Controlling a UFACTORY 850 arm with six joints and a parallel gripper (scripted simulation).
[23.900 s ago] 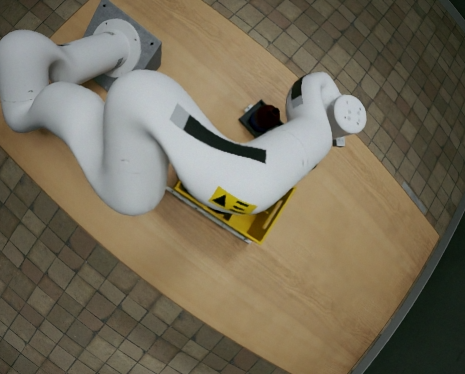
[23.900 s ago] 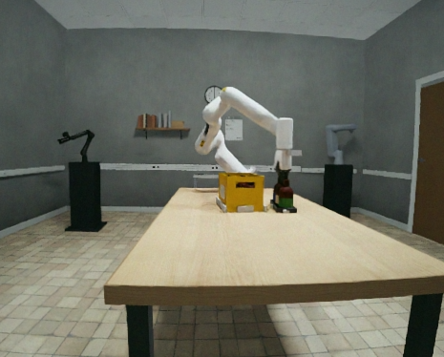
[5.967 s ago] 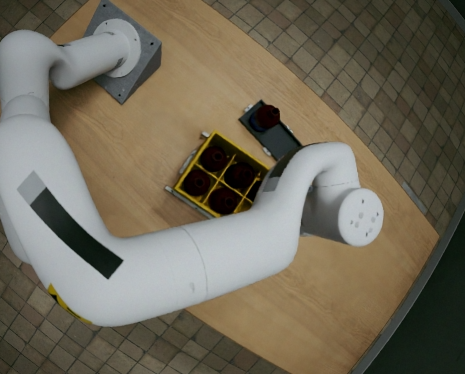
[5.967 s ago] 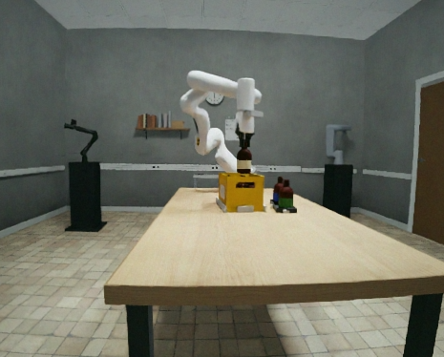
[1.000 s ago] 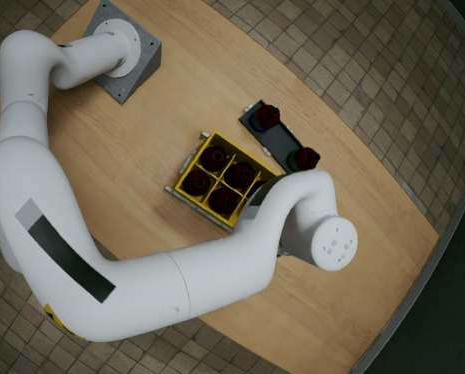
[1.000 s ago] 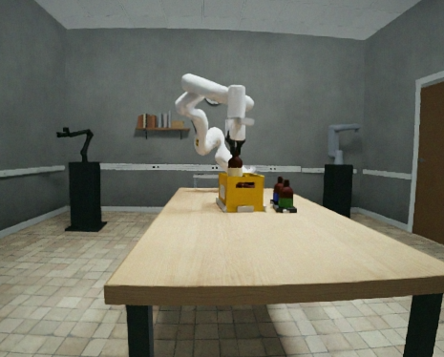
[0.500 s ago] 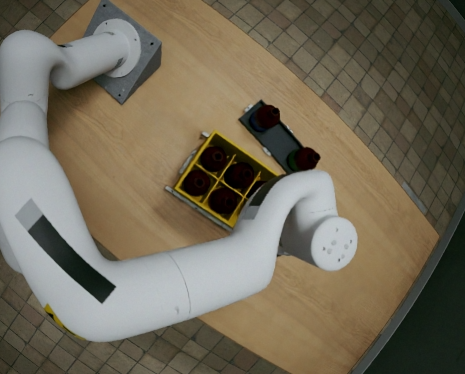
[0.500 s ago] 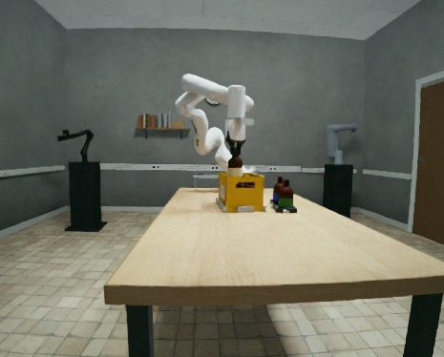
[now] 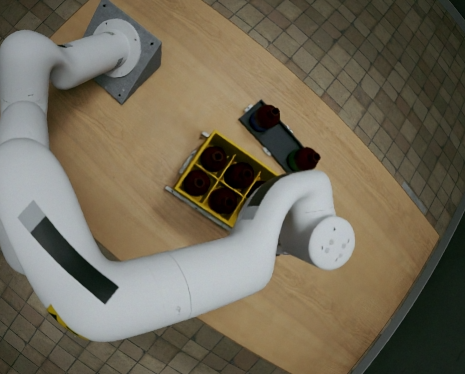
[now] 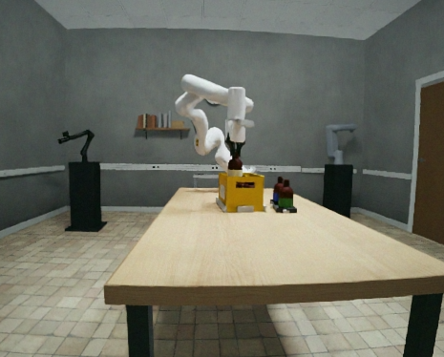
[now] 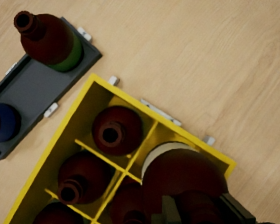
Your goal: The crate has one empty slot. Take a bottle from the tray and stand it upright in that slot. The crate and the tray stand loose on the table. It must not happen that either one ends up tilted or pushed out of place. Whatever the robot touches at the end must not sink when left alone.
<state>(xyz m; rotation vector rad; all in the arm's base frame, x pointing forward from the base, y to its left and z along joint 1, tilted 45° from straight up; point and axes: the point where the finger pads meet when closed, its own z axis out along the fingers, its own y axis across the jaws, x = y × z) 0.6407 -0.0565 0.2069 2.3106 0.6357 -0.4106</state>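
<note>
Right now my hand is 70 mm above the bottle. The rest, counted from my hand: yellow crate: 90 mm behind, 40 mm to the left, 210 mm below; dark tray: 40 mm behind, 270 mm to the left, 280 mm below.
</note>
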